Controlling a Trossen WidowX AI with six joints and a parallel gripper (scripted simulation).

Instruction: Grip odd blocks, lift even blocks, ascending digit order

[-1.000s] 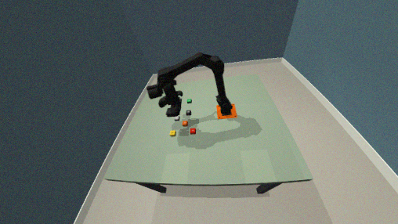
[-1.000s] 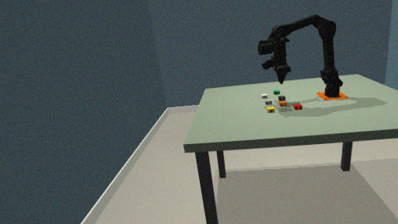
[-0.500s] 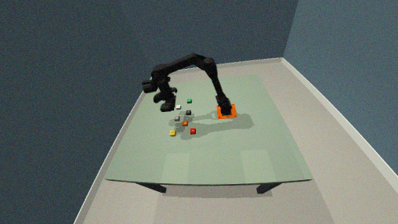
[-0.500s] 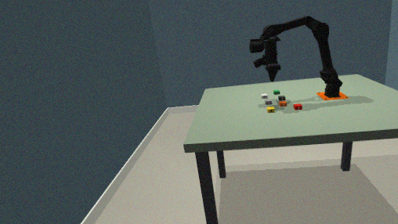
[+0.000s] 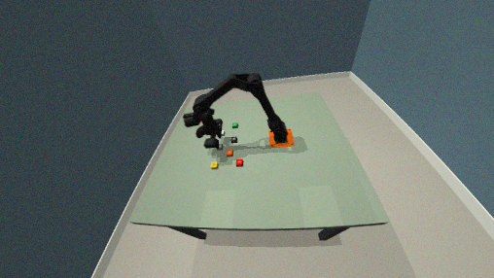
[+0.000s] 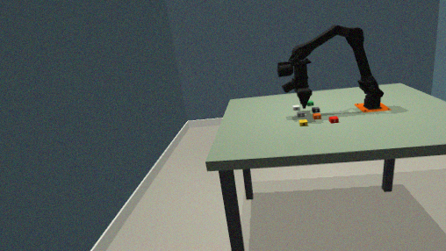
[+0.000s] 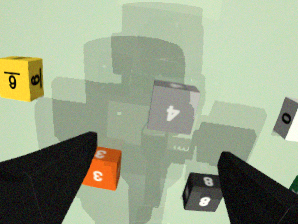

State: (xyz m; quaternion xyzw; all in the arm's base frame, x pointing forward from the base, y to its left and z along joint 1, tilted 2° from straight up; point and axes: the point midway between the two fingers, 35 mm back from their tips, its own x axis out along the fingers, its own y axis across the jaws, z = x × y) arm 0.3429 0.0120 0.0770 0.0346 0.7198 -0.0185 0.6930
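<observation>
My gripper tip is 10 mm short of the grey block, 10 mm to the left of it and 40 mm above it. Also, from my gripper tip: yellow block 30 mm ahead, 120 mm to the left, 40 mm below; then black block 70 mm behind, 50 mm to the right, 40 mm below; then orange block 50 mm behind, 50 mm to the left, 40 mm below.
</observation>
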